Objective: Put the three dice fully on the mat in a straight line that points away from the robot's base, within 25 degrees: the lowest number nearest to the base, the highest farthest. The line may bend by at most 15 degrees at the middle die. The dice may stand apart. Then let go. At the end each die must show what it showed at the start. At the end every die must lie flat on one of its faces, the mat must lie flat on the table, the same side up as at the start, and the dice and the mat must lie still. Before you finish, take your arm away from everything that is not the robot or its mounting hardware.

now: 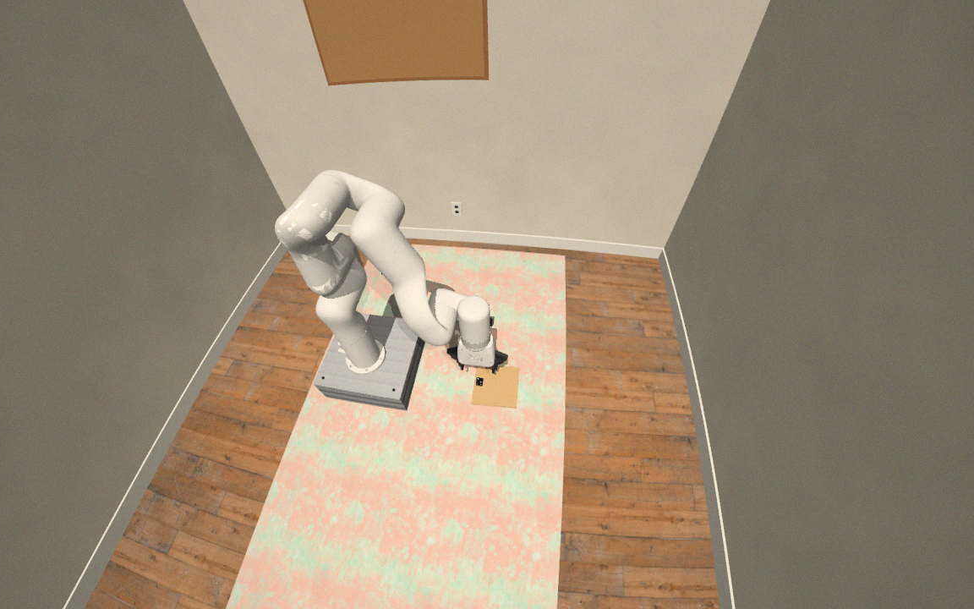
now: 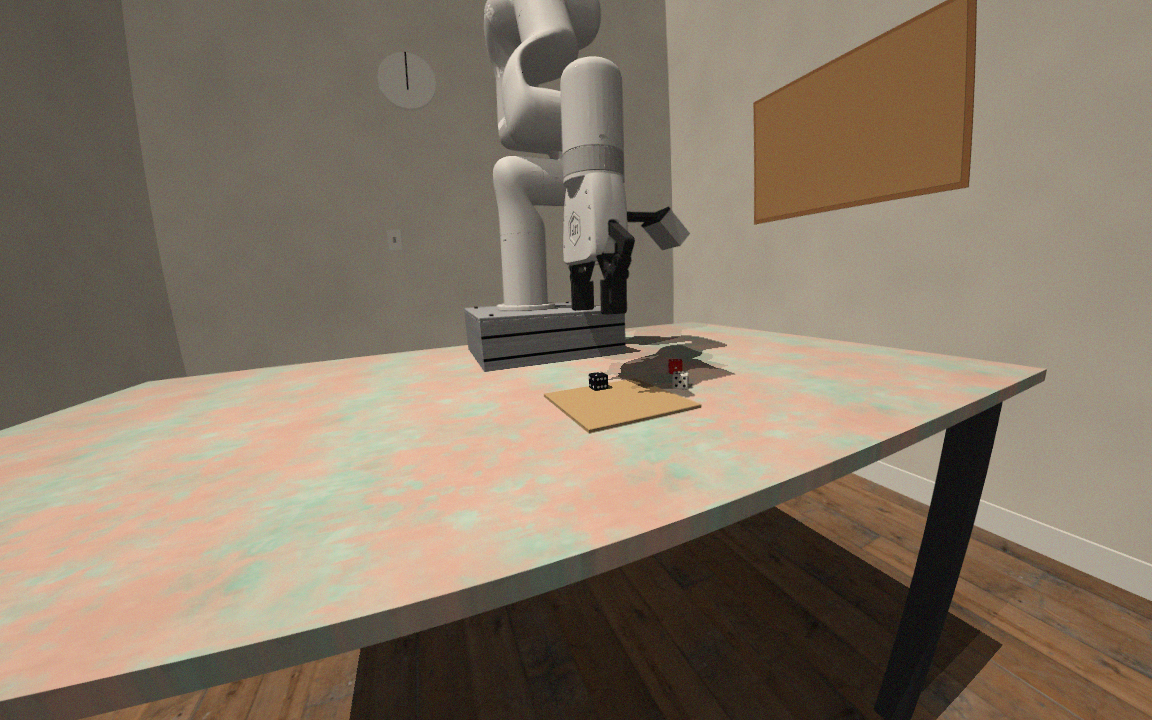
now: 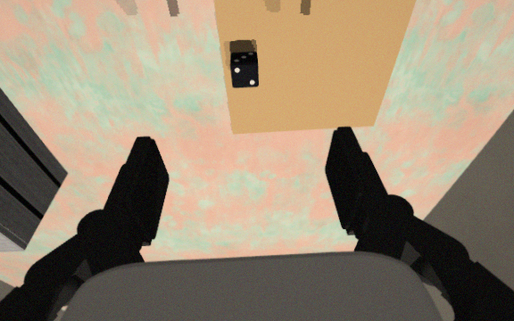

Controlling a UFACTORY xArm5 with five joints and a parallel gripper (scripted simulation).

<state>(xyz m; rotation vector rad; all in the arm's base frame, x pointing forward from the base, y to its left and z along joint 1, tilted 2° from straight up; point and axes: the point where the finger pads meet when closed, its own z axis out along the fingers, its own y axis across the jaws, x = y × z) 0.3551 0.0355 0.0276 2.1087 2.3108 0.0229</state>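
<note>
My gripper is now 14 cm to the right of the red die, 11 cm above it and 4 cm past it. Round my hand: black die 10 cm below; then white die 11 cm below, 10 cm to the left, 3 cm ahead; then tan mat 11 cm below, 5 cm ahead.
</note>
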